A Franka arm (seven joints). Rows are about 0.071 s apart.
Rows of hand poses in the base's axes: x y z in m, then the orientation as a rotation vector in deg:
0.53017 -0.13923 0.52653 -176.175 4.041 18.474
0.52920 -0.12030 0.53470 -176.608 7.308 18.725
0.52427 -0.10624 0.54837 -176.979 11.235 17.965
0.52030 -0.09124 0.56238 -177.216 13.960 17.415
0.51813 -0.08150 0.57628 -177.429 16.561 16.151
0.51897 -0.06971 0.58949 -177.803 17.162 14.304
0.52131 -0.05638 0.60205 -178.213 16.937 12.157
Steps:
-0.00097 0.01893 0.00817 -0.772 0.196 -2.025
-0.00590 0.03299 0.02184 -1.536 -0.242 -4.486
-0.00987 0.04799 0.03585 -2.095 -0.557 -6.183
-0.01204 0.05773 0.04975 -2.598 -1.328 -7.816
-0.01120 0.06952 0.06296 -2.935 -2.510 -8.183
-0.00886 0.08285 0.07552 -3.179 -3.898 -8.035

